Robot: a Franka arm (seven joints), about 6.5 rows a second.
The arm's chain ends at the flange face. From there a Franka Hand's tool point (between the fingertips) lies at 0.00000 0.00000 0.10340 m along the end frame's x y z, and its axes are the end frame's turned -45 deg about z.
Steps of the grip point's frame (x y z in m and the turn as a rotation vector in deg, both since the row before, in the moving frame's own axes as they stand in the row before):
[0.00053 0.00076 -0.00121 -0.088 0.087 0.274]
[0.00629 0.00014 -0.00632 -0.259 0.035 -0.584]
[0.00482 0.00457 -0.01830 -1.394 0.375 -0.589]
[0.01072 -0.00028 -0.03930 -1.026 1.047 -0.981]
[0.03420 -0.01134 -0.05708 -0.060 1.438 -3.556]
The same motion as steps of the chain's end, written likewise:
[0.00069 0.00016 -0.00121 -0.001 0.124 0.274]
[0.00417 -0.00463 -0.00632 -0.158 0.208 -0.584]
[0.00438 -0.00147 -0.01827 -0.721 1.251 -0.589]
[0.00474 -0.00773 -0.03927 0.015 1.466 -0.981]
[0.01431 -0.03039 -0.05705 0.974 1.059 -3.556]

